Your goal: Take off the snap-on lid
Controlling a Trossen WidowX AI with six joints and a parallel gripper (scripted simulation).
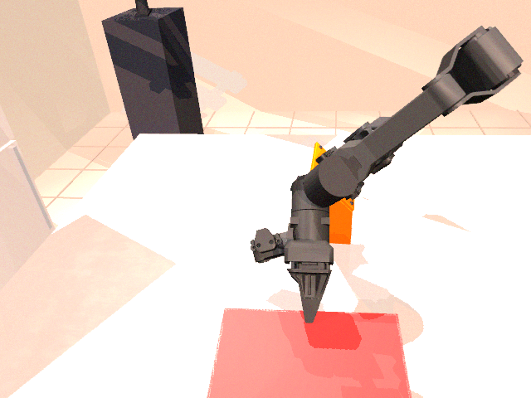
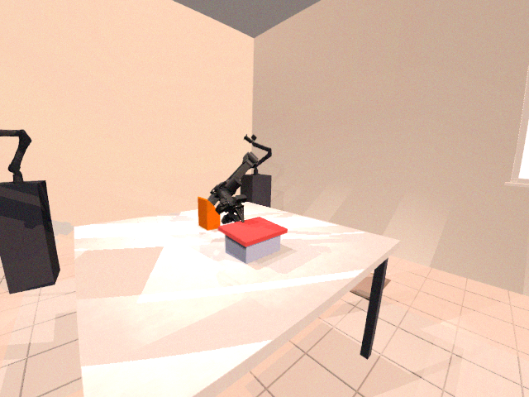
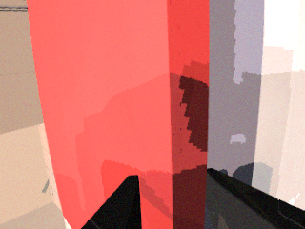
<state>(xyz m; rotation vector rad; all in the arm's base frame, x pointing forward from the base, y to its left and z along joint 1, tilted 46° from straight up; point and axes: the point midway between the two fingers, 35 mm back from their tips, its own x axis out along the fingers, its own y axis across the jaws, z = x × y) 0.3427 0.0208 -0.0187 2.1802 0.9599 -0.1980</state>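
My gripper tip is now 8 cm short of the lid and 1 cm to the right of it. From my gripper tip the other things lie so: grey storage box: 8 cm ahead, 6 cm below, 1 cm to the left.
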